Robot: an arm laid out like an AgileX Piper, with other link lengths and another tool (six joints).
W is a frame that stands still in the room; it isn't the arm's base.
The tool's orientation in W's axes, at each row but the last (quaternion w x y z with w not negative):
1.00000 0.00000 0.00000 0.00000
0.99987 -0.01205 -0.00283 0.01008
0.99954 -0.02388 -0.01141 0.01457
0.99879 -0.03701 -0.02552 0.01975
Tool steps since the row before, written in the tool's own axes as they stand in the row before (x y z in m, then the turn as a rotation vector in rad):
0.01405 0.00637 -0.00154 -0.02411 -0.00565 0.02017
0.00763 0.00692 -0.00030 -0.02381 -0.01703 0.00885
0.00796 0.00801 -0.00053 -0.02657 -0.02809 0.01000
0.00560 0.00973 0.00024 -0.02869 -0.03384 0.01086
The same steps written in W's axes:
0.01405 0.00637 -0.00154 -0.02411 -0.00565 0.02017
0.00749 0.00706 -0.00043 -0.02351 -0.01729 0.00913
0.00774 0.00821 -0.00074 -0.02598 -0.02836 0.01075
0.00521 0.00994 -0.00021 -0.02793 -0.03412 0.01193

